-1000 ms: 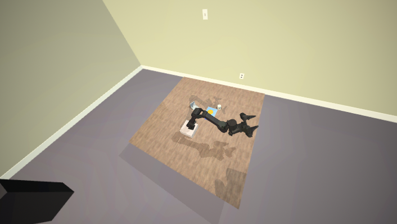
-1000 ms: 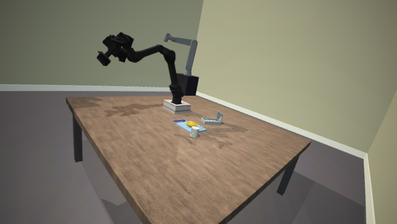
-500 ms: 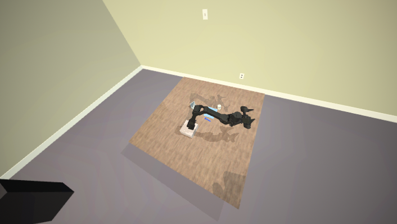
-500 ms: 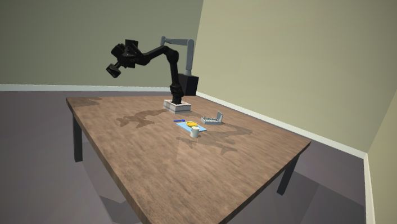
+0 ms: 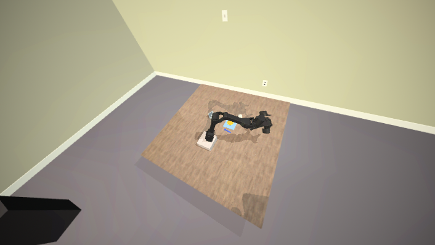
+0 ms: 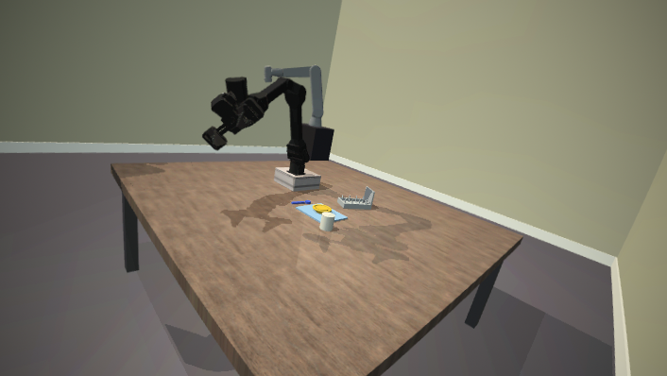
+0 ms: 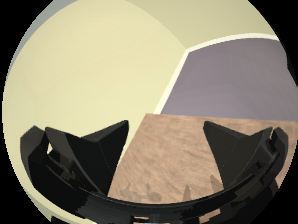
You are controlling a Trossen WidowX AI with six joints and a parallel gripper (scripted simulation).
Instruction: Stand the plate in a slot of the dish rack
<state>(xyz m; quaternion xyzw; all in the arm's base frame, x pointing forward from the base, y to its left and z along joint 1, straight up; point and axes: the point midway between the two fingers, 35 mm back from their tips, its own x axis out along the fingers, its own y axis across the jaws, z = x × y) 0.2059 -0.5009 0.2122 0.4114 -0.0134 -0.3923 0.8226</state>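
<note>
My gripper tip is 50 mm short of the yellow plate, 390 mm to the right of it and 250 mm above it. From my gripper tip the other things lie so: light blue mat: 60 mm ahead, 390 mm to the left, 260 mm below; then blue utensil: 50 mm behind, 400 mm to the left, 260 mm below; then cream cup: 150 mm ahead, 300 mm to the left, 240 mm below.
</note>
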